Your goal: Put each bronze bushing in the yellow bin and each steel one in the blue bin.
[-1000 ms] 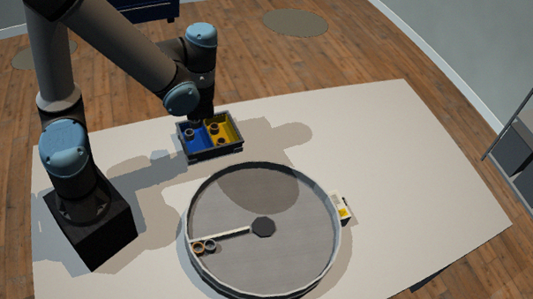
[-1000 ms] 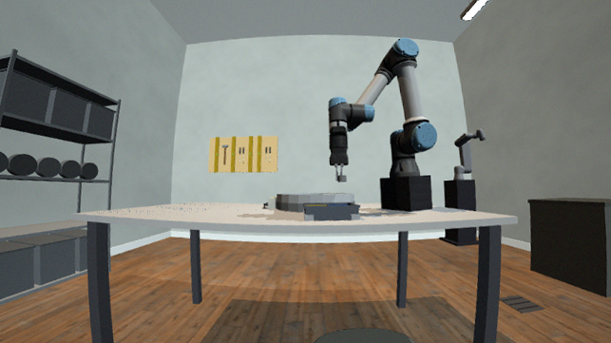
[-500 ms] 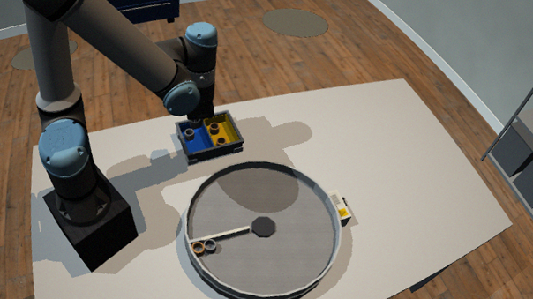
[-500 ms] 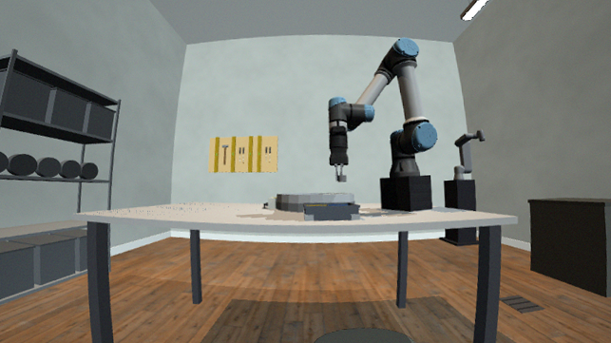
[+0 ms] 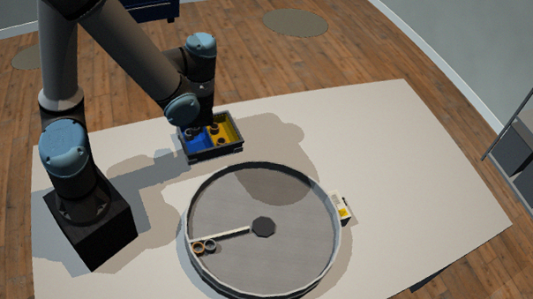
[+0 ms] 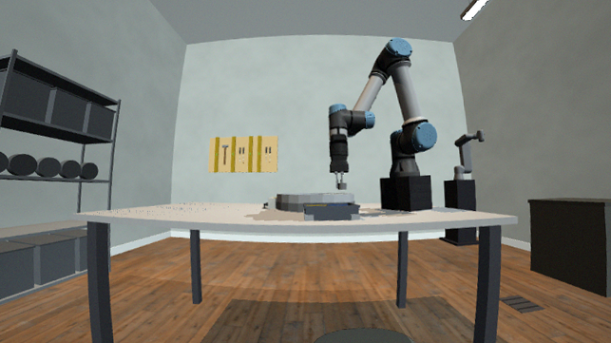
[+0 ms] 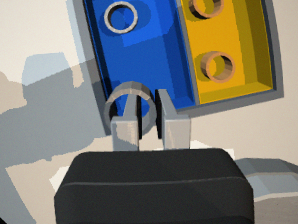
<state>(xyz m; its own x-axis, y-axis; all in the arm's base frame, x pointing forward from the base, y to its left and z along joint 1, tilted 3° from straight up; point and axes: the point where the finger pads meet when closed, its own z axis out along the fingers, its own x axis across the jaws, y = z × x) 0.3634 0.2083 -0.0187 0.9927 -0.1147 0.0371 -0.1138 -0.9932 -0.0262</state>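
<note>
My hand is 10 cm above the bin, 4 cm to the right of it and 4 cm short of it. Also, from my hand: round grey turntable: 33 cm to the right, 9 cm ahead, 7 cm below.
</note>
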